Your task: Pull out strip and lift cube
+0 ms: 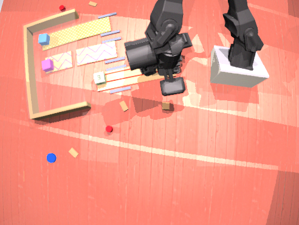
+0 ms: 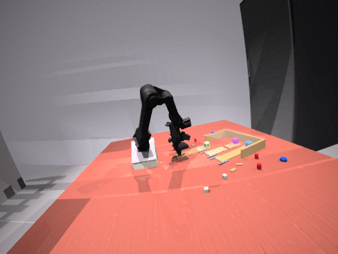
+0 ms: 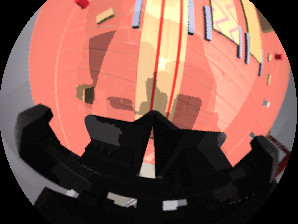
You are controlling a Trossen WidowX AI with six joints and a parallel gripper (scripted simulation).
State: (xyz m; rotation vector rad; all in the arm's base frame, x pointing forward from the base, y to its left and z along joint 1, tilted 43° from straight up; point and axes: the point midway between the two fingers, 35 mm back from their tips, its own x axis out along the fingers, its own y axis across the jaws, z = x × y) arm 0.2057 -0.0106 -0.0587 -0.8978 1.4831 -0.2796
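The pale labelled cube lies 180 mm ahead of my gripper tip, 70 mm to the left of it and 20 mm above it.
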